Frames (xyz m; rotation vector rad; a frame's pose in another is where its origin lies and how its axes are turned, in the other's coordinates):
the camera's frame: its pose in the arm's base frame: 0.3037 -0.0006 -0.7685 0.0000 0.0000 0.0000
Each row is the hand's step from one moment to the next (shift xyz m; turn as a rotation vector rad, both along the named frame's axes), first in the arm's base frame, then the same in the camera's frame.
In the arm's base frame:
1: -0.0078 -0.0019 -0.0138 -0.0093 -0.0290 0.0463
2: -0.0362 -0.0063 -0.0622 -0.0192 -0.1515 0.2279
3: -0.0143 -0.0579 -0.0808 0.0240 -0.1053 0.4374
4: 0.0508 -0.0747 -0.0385 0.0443 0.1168 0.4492
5: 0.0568 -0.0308 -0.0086 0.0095 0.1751 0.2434
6: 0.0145 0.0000 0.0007 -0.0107 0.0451 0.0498
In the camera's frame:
1: -0.0078 -0.0019 -0.0138 -0.0093 -0.0290 0.0463
2: -0.0362 -0.0063 -0.0622 -0.0192 -0.1515 0.2279
3: -0.0143 -0.0579 -0.0808 0.0240 -0.1053 0.4374
4: 0.0508 -0.0747 -0.0385 0.0443 0.1168 0.4492
5: 0.0568 -0.0308 -0.0086 0.0095 0.1751 0.2434
6: 0.0145 0.0000 0.0007 -0.0107 0.0451 0.0498

